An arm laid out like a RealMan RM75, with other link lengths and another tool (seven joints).
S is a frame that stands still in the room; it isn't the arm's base.
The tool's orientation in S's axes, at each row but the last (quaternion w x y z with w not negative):
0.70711, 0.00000, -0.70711, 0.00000
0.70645, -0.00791, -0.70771, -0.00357
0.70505, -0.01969, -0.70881, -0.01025
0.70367, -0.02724, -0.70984, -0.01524
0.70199, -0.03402, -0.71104, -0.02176
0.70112, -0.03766, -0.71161, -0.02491
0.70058, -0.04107, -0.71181, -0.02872
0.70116, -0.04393, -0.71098, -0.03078
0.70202, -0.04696, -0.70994, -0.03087
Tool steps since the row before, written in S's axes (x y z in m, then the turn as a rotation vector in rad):
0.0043, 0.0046, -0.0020, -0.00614, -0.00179, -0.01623
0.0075, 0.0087, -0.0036, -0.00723, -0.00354, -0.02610
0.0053, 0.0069, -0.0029, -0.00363, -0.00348, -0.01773
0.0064, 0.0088, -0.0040, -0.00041, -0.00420, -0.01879
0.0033, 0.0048, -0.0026, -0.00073, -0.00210, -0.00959
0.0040, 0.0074, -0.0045, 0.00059, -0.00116, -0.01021
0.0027, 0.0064, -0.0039, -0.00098, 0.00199, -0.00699
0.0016, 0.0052, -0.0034, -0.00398, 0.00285, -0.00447
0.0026, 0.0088, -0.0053, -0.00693, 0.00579, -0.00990
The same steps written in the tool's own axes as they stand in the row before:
-0.0020, 0.0046, -0.0043, -0.01623, -0.00179, 0.00614
-0.0036, 0.0088, -0.0074, -0.02611, -0.00350, 0.00722
-0.0028, 0.0072, -0.0050, -0.01776, -0.00340, 0.00358
-0.0039, 0.0092, -0.0058, -0.01886, -0.00390, 0.00033
-0.0026, 0.0051, -0.0029, -0.00962, -0.00199, 0.00069
-0.0044, 0.0078, -0.0033, -0.01024, -0.00093, -0.00053
-0.0038, 0.0067, -0.0020, -0.00694, 0.00200, 0.00129
-0.0033, 0.0054, -0.0010, -0.00436, 0.00249, 0.00432
-0.0051, 0.0091, -0.0016, -0.00969, 0.00521, 0.00765

